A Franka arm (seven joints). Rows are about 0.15 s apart.
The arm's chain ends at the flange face. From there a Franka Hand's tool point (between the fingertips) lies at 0.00 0.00 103.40 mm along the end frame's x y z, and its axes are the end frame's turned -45 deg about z.
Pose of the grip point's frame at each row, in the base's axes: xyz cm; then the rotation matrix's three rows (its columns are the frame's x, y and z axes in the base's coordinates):
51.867 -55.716 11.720; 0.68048 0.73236 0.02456; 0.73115 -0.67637 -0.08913; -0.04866 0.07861 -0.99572
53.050 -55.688 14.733; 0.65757 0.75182 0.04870; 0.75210 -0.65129 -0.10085; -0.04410 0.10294 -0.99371
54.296 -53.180 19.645; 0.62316 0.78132 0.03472; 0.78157 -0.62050 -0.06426; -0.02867 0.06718 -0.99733
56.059 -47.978 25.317; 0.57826 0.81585 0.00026; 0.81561 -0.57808 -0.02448; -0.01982 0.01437 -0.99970
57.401 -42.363 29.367; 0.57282 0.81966 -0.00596; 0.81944 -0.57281 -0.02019; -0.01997 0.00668 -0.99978
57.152 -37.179 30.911; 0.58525 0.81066 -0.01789; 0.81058 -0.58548 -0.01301; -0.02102 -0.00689 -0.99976
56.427 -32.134 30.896; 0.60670 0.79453 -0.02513; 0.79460 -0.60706 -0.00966; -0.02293 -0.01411 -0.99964
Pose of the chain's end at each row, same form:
51.613 -54.794 22.016; 0.99903 0.03668 0.02456; 0.03874 -0.99527 -0.08913; 0.02118 0.08999 -0.99572
52.546 -54.645 25.008; 0.99659 0.06664 0.04870; 0.07128 -0.99235 -0.10085; 0.04161 0.10397 -0.99371
53.937 -52.516 29.957; 0.99312 0.11184 0.03472; 0.11389 -0.99141 -0.06426; 0.02723 0.06778 -0.99733
56.056 -47.725 35.654; 0.98578 0.16800 0.00026; 0.16796 -0.98549 -0.02448; -0.00385 0.02418 -0.99970
57.463 -42.154 39.705; 0.98463 0.17454 -0.00596; 0.17439 -0.98447 -0.02019; -0.00940 0.01884 -0.99978
57.337 -37.044 41.249; 0.98706 0.15939 -0.01789; 0.15917 -0.98716 -0.01301; -0.01974 0.00999 -0.99976
56.687 -32.034 41.232; 0.99082 0.13282 -0.02513; 0.13261 -0.99112 -0.00966; -0.02619 0.00624 -0.99964

